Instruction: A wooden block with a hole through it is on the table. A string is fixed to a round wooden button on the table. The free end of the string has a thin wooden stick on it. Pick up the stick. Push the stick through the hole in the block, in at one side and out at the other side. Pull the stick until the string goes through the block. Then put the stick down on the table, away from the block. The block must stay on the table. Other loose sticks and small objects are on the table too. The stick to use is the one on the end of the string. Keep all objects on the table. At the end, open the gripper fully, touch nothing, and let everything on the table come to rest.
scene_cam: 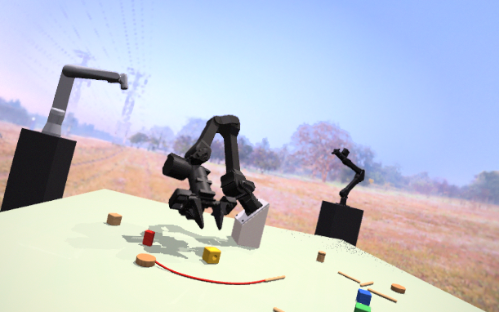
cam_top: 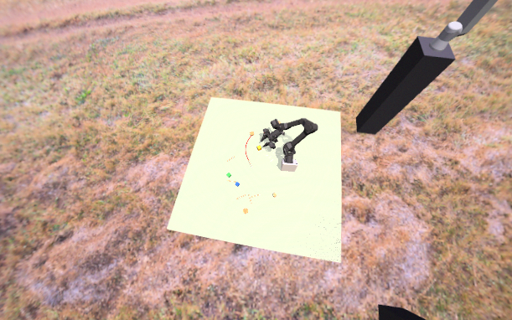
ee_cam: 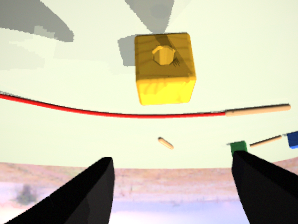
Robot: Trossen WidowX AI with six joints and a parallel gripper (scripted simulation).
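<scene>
The yellow block is 6 cm below my gripper tip, 2 cm ahead of it and 1 cm to the left of it. Round my gripper tip: thin wooden stick (15 cm to the left, 8 cm ahead, 7 cm below); then red block (15 cm to the right, 6 cm below); then wooden cube (27 cm to the right, 12 cm behind, 6 cm below).
</scene>
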